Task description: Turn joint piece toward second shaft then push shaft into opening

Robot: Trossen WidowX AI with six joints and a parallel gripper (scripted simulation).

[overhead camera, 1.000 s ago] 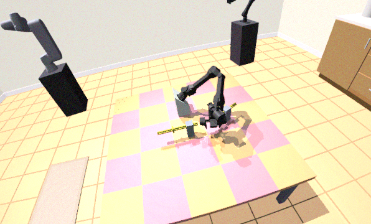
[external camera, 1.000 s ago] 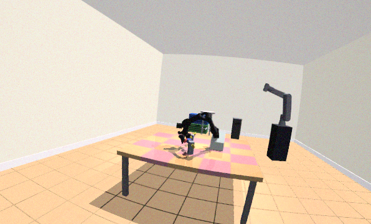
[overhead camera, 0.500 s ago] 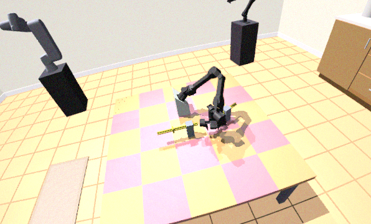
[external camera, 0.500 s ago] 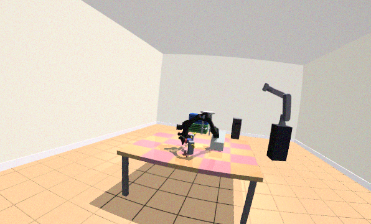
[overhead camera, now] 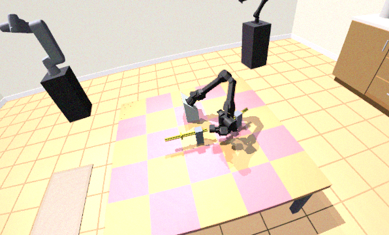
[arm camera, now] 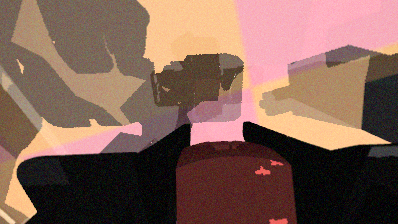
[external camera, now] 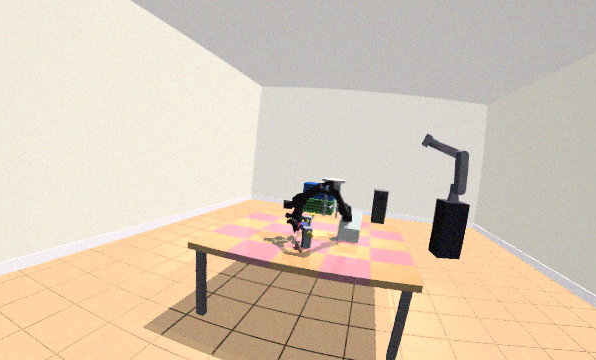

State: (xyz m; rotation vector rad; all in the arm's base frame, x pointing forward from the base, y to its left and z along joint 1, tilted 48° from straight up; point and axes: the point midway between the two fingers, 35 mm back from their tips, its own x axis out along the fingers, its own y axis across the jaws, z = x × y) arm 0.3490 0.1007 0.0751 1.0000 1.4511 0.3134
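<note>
The dark red joint piece is 10 mm behind my gripper tip, 10 mm to the left of it and 50 mm above it.
</note>
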